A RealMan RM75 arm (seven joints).
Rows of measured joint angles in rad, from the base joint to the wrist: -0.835 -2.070 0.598 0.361 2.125 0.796 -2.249; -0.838 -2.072 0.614 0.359 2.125 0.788 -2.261; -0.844 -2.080 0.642 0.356 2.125 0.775 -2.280; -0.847 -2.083 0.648 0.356 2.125 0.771 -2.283; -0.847 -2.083 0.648 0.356 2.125 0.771 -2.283; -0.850 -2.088 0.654 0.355 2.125 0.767 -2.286; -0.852 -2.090 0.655 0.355 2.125 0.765 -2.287; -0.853 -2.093 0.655 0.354 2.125 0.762 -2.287; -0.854 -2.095 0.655 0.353 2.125 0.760 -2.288; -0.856 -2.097 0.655 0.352 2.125 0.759 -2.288; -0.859 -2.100 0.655 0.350 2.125 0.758 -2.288; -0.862 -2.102 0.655 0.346 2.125 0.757 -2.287; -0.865 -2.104 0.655 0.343 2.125 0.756 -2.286; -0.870 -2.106 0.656 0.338 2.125 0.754 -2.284; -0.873 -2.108 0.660 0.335 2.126 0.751 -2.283; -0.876 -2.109 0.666 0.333 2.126 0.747 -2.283; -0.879 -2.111 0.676 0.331 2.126 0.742 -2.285; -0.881 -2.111 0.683 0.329 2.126 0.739 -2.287; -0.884 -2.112 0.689 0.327 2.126 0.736 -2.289; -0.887 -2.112 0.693 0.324 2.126 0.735 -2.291; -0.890 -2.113 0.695 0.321 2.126 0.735 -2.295
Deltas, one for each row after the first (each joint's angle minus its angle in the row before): -0.003 -0.002 0.016 -0.002 0.000 -0.008 -0.012; -0.006 -0.008 0.028 -0.003 0.000 -0.013 -0.019; -0.003 -0.003 0.006 0.000 0.000 -0.004 -0.003; 0.000 0.000 0.000 0.000 0.000 0.000 0.000; -0.003 -0.005 0.006 -0.001 0.000 -0.004 -0.003; -0.002 -0.002 0.001 0.000 0.000 -0.002 -0.001; -0.001 -0.003 0.000 -0.001 0.000 -0.003 0.000; -0.001 -0.002 0.000 -0.001 0.000 -0.002 -0.001; -0.002 -0.002 0.000 -0.001 0.000 -0.001 0.000; -0.003 -0.003 0.000 -0.002 0.000 -0.001 0.000; -0.003 -0.002 0.000 -0.004 0.000 -0.001 0.001; -0.003 -0.002 0.000 -0.003 0.000 -0.001 0.001; -0.005 -0.002 0.001 -0.005 0.000 -0.002 0.002; -0.003 -0.002 0.004 -0.003 0.001 -0.003 0.001; -0.003 -0.001 0.006 -0.002 0.000 -0.004 0.000; -0.003 -0.002 0.010 -0.002 0.000 -0.005 -0.002; -0.002 0.000 0.007 -0.002 0.000 -0.003 -0.002; -0.003 -0.001 0.006 -0.002 0.000 -0.003 -0.002; -0.003 0.000 0.004 -0.003 0.000 -0.001 -0.002; -0.003 -0.001 0.002 -0.003 0.000 0.000 -0.004
